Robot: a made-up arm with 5 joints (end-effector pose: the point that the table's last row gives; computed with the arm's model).
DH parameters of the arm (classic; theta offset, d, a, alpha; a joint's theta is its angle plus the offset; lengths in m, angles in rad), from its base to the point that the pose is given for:
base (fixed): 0 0 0.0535 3.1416
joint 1: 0 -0.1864 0.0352 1.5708
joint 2: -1.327 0 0.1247 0
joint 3: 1.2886 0 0.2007 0
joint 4: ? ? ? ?
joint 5: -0.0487 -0.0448 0 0
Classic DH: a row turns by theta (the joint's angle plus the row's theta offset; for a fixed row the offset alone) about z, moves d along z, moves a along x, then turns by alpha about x.
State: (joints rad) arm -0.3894 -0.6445 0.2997 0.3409 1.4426
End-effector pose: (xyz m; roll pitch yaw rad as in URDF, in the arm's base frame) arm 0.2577 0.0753 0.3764 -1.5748 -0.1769 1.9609
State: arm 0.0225 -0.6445 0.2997 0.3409 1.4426
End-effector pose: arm 0.2708 -0.0128 0.3764 -1.5748 -0.1769 1.5490
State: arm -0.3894 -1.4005 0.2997 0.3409 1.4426
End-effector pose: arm 0.0912 0.0069 0.4497 -2.3386 -0.1279 2.0827
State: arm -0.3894 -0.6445 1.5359 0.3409 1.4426
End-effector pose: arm 0.1800 0.0433 0.1078 -0.3336 -0.0585 1.7931
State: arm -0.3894 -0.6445 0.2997 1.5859 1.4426
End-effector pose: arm 0.2297 0.0638 0.3339 -0.3249 -0.0570 1.7926
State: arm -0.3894 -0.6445 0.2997 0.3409 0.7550
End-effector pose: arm 0.2577 0.0753 0.3764 -1.5768 -0.8645 1.9648
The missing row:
joint 4: -1.5324 -0.0079 0 1.5708
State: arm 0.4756 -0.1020 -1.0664 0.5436 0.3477
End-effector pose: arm 0.1927 -0.0806 0.5236 -2.7538 -0.8869 2.1810
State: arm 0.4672 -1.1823 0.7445 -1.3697 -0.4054
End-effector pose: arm 0.1414 -0.0532 0.3956 -3.0362 0.2123 3.1397
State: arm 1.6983 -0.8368 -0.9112 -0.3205 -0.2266
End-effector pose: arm 0.0582 0.0990 0.5252 -2.9950 0.4774 1.7543
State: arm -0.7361 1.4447 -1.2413 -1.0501 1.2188
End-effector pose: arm 0.3454 0.2538 0.1724 -2.4582 -0.2614 2.6142
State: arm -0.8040 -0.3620 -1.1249 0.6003 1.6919
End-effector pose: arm 0.0994 0.0362 0.5454 -2.4587 0.0457 2.3187
